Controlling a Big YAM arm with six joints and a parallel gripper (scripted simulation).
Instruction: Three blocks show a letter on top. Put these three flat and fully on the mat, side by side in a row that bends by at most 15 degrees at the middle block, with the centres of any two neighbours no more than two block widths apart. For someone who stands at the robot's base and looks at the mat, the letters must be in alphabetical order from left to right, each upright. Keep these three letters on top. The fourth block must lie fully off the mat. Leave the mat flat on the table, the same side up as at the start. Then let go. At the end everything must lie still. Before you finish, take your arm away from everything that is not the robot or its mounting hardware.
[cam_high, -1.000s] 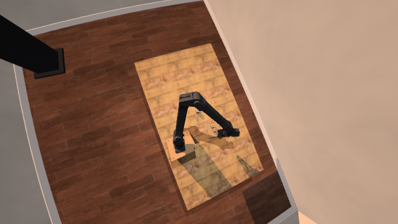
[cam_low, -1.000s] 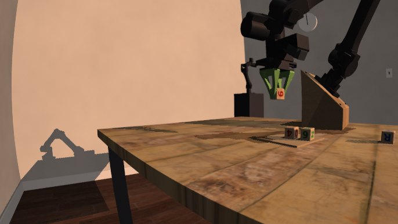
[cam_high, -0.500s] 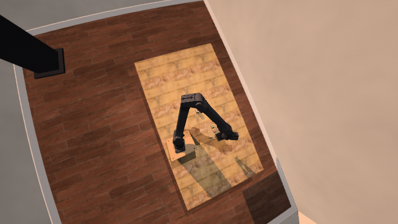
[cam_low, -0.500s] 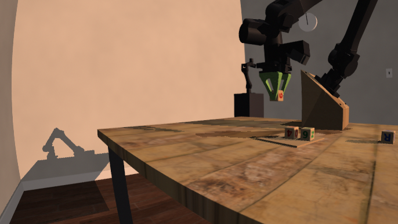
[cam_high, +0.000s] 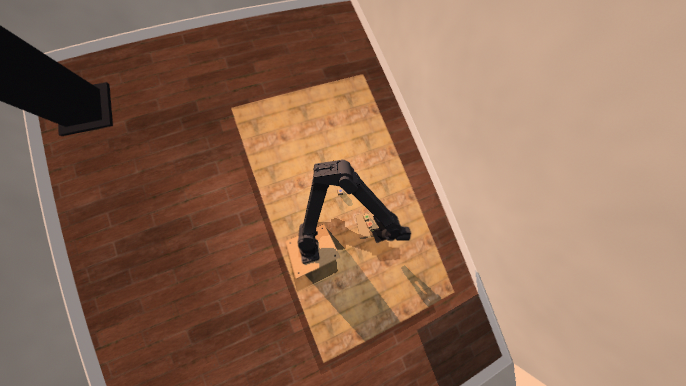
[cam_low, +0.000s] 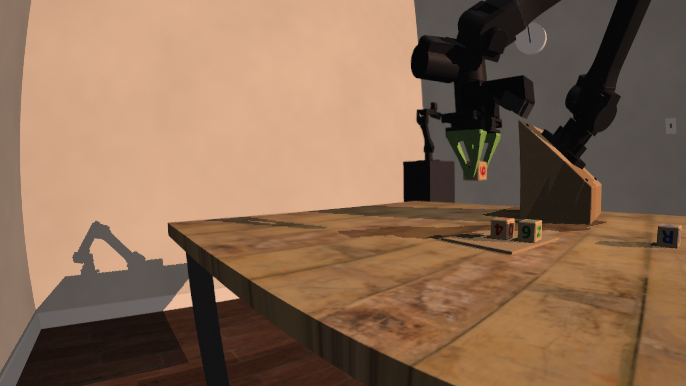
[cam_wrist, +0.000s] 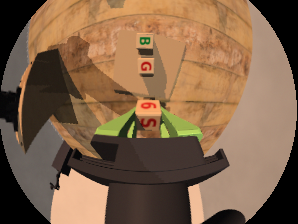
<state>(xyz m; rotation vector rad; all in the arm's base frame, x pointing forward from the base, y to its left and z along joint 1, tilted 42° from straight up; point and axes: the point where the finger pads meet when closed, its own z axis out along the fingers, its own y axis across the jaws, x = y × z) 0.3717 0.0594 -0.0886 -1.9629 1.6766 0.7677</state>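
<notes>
The thin brown mat lies 1 cm behind my hand, 5 cm to the left of it and 10 cm below it. Also, from my hand: block (2 cm behind, 10 cm to the left, 9 cm below).
</notes>
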